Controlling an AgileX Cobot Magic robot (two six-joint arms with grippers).
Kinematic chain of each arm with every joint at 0, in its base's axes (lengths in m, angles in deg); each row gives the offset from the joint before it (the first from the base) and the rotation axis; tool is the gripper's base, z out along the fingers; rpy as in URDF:
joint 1: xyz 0 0 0.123 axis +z
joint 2: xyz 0 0 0 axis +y
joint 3: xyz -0.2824 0 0.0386 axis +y
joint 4: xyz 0.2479 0 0.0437 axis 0.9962 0 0.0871
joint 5: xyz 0 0 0 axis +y
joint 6: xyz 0.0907 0 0.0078 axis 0.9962 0 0.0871
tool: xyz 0 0 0 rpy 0 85 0
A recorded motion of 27 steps. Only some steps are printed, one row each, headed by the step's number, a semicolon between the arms.
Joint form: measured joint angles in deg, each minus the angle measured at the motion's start. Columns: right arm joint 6, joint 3, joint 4, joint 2, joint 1, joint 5; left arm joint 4, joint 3, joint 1, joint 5, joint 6, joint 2.
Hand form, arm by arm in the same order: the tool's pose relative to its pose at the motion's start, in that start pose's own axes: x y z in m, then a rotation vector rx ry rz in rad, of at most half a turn. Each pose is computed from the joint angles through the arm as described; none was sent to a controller.
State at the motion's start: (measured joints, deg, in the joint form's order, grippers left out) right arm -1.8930 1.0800 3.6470 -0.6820 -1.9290 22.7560; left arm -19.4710 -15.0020 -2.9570 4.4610 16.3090 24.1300
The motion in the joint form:
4: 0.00 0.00 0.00 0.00 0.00 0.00; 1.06 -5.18 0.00 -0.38 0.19 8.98
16: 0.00 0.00 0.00 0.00 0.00 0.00; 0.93 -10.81 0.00 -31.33 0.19 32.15
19: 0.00 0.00 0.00 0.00 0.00 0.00; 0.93 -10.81 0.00 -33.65 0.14 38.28
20: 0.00 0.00 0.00 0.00 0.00 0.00; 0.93 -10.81 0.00 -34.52 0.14 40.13
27: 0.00 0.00 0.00 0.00 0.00 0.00; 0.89 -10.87 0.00 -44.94 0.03 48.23
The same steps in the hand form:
4: 0.0000 0.0000 0.0000 0.0000 0.0000 0.0000; -0.0173 0.0000 0.0229 -0.0061 0.0603 0.0202
16: 0.0000 0.0000 0.0000 0.0000 0.0000 0.0000; -0.0426 0.0157 0.0960 -0.1655 -0.1535 0.0425
19: 0.0000 0.0000 0.0000 0.0000 0.0000 0.0000; -0.0265 0.0181 0.1155 -0.1794 -0.0857 0.0510
20: 0.0000 0.0000 0.0000 0.0000 0.0000 0.0000; -0.0215 0.0189 0.1211 -0.1842 -0.0681 0.0544
27: 0.0000 0.0000 0.0000 0.0000 0.0000 0.0000; -0.0081 0.0245 0.1427 -0.2331 -0.1037 0.0793

